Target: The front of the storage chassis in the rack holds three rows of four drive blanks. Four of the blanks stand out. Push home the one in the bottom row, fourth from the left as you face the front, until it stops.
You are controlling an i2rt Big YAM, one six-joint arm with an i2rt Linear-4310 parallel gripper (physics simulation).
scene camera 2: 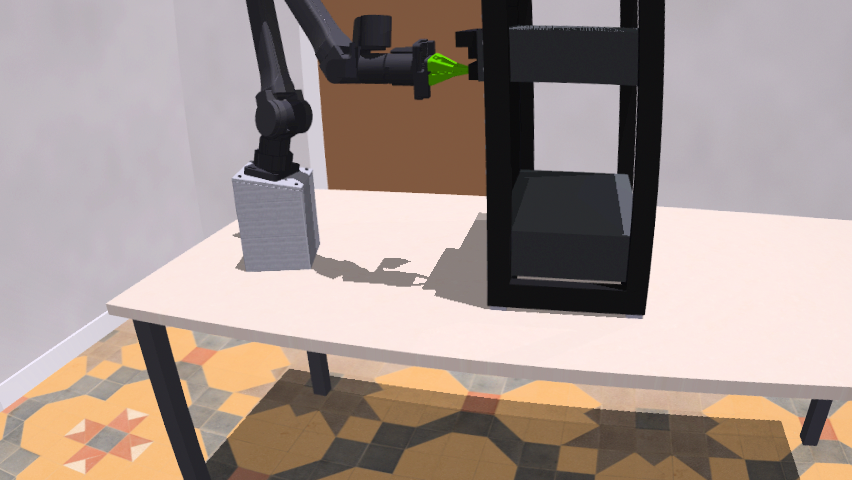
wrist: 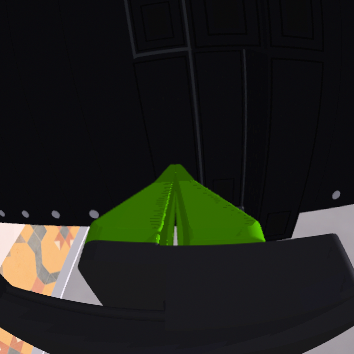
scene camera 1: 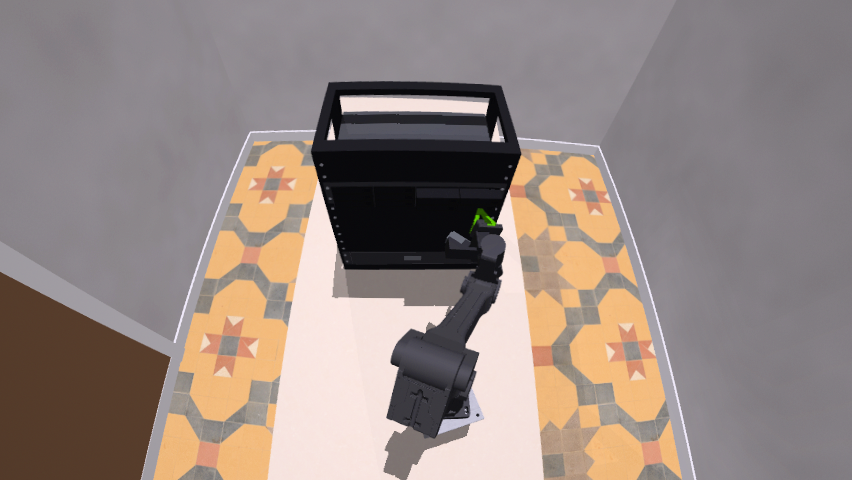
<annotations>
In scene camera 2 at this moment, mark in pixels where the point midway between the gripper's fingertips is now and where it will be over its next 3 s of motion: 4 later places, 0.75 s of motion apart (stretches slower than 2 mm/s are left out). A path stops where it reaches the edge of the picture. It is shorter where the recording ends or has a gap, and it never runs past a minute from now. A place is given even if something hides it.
My gripper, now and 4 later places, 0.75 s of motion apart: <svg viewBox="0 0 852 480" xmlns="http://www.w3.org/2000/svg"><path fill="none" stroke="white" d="M472 70L434 54L461 70L468 64L474 67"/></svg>
</annotations>
